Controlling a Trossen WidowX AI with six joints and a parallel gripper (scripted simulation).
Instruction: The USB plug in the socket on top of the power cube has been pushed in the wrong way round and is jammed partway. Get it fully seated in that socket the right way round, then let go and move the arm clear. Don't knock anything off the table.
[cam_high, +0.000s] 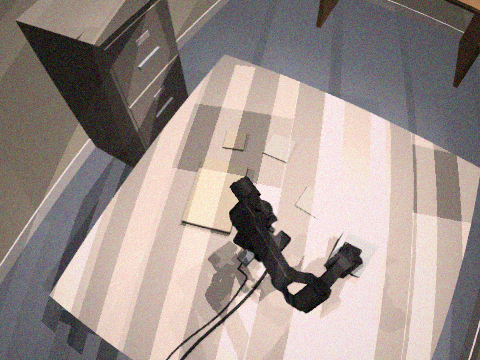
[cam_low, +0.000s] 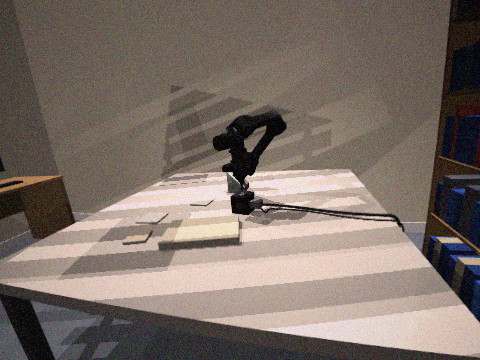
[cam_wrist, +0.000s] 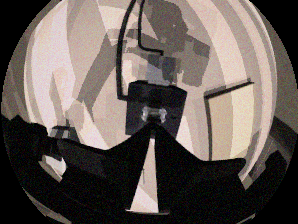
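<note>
Right now my gripper tip is 20 mm above the USB plug. Round my gripper tip: flat tan board 220 mm ahead, 100 mm to the right, 110 mm below.
</note>
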